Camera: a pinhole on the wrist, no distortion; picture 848 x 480 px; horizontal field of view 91.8 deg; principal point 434.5 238.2 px. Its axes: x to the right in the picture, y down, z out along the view. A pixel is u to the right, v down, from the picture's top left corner.
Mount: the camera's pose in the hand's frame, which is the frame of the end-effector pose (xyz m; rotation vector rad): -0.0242 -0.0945 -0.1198 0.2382 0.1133 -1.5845
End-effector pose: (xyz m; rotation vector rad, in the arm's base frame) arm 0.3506 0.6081 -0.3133 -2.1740 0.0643 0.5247
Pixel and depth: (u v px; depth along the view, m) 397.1 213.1 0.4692
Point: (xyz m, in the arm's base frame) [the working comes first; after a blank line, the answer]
In the camera's frame: -0.0427 -0.0287 0.4692

0.1852 0.9575 -0.3429
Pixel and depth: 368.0 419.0 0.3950
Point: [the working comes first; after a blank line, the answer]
In the camera's frame: -0.0639 0.1738 0.3950

0.3854 0.9271 -0.4201
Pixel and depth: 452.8 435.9 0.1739
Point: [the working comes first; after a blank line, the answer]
In the camera's frame: 0.0077 0.0837 0.1739

0.4057 0.7443 -0.2519
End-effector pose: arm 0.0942 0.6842 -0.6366 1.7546 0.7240 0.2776
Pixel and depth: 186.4 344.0 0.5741
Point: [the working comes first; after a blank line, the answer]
In the camera's frame: -0.3467 0.1478 0.5741

0.4745 0.3017 -0.7105
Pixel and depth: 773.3 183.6 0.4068
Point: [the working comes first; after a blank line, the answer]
In the camera's frame: 0.3354 -0.0541 0.4068

-0.0574 0.5363 -1.1532
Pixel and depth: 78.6 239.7 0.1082
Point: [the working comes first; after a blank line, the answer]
In the camera's frame: -0.0937 0.0004 0.1082

0.0642 0.6646 -0.6581
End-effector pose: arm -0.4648 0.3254 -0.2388 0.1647 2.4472 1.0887
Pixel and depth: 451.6 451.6 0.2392
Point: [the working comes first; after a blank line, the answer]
In the camera's frame: 0.0100 0.1242 0.2392

-0.4703 0.3199 -0.4546
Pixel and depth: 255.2 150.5 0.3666
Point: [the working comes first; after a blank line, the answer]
In the camera's frame: -0.1600 -0.0782 0.3666

-0.2281 0.4564 -0.3605
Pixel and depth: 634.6 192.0 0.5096
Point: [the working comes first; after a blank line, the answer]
In the camera's frame: 0.2482 -0.0573 0.5096

-0.1778 0.1986 -0.7047
